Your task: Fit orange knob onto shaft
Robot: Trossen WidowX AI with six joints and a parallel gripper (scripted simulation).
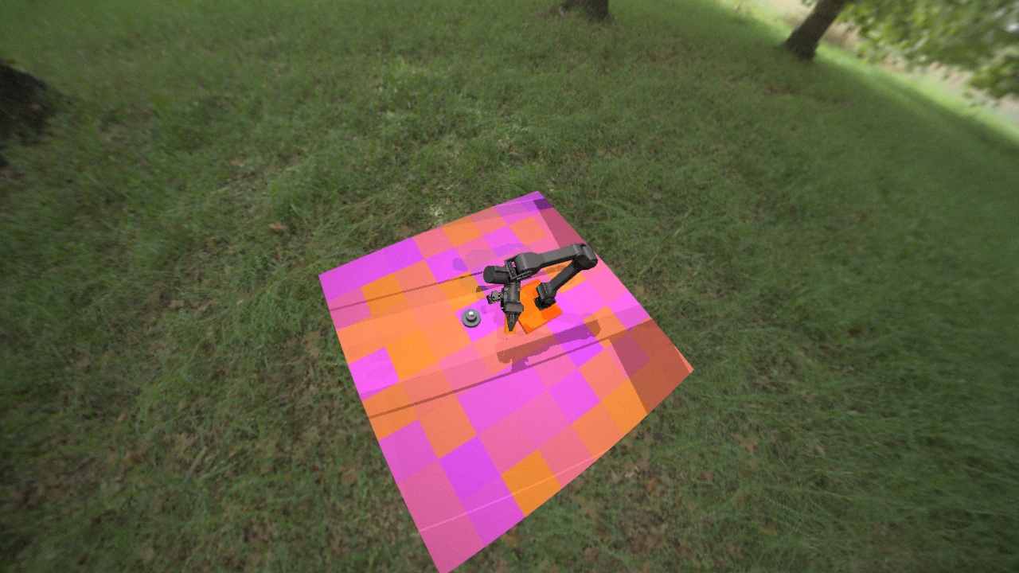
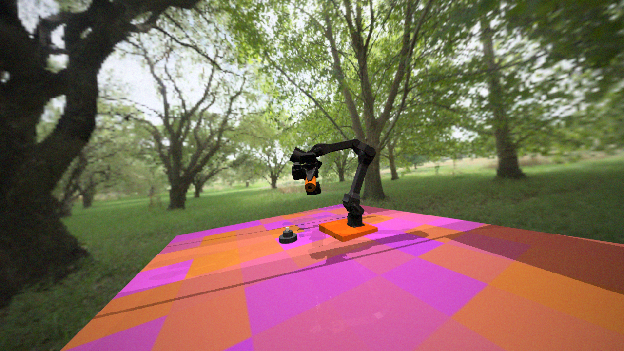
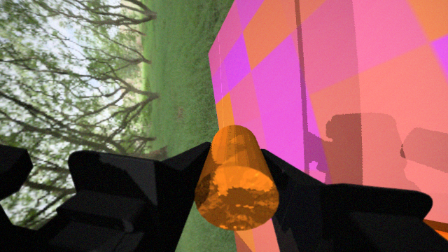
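Right now the round pedestal is 6 cm ahead of my gripper tip, 19 cm to the right of it and 22 cm below it. Also, from my gripper tip: orange knob: 1 cm behind, 3 cm to the right, 2 cm above.
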